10 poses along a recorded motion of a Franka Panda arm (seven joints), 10 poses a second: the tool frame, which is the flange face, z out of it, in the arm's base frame.
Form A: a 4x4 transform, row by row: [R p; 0 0 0 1], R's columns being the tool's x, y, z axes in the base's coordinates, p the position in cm. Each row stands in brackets.
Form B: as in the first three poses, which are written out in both.
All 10 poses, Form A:
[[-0.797 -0.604 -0.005 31.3], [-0.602 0.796 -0.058 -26.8], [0.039 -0.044 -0.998 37.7], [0 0 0 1]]
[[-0.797 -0.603 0.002 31.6], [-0.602 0.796 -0.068 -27.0], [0.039 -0.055 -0.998 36.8], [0 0 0 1]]
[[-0.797 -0.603 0.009 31.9], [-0.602 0.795 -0.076 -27.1], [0.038 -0.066 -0.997 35.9], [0 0 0 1]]
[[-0.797 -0.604 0.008 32.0], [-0.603 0.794 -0.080 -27.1], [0.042 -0.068 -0.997 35.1], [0 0 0 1]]
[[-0.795 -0.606 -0.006 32.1], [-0.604 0.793 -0.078 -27.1], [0.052 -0.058 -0.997 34.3], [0 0 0 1]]
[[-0.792 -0.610 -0.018 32.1], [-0.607 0.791 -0.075 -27.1], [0.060 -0.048 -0.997 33.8], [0 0 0 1]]
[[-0.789 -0.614 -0.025 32.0], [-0.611 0.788 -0.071 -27.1], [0.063 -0.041 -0.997 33.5], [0 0 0 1]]
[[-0.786 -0.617 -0.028 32.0], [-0.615 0.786 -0.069 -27.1], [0.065 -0.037 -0.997 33.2], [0 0 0 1]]
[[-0.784 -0.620 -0.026 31.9], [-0.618 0.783 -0.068 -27.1], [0.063 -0.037 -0.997 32.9], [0 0 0 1]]
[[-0.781 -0.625 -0.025 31.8], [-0.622 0.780 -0.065 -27.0], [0.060 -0.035 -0.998 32.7], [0 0 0 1]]
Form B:
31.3 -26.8 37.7 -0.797 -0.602 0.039 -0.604 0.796 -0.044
31.6 -27.0 36.8 -0.797 -0.602 0.039 -0.603 0.796 -0.055
31.9 -27.1 35.9 -0.797 -0.602 0.038 -0.603 0.795 -0.066
32.0 -27.1 35.1 -0.797 -0.603 0.042 -0.604 0.794 -0.068
32.1 -27.1 34.3 -0.795 -0.604 0.052 -0.606 0.793 -0.058
32.1 -27.1 33.8 -0.792 -0.607 0.060 -0.610 0.791 -0.048
32.0 -27.1 33.5 -0.789 -0.611 0.063 -0.614 0.788 -0.041
32.0 -27.1 33.2 -0.786 -0.615 0.065 -0.617 0.786 -0.037
31.9 -27.1 32.9 -0.784 -0.618 0.063 -0.620 0.783 -0.037
31.8 -27.0 32.7 -0.781 -0.622 0.060 -0.625 0.780 -0.035

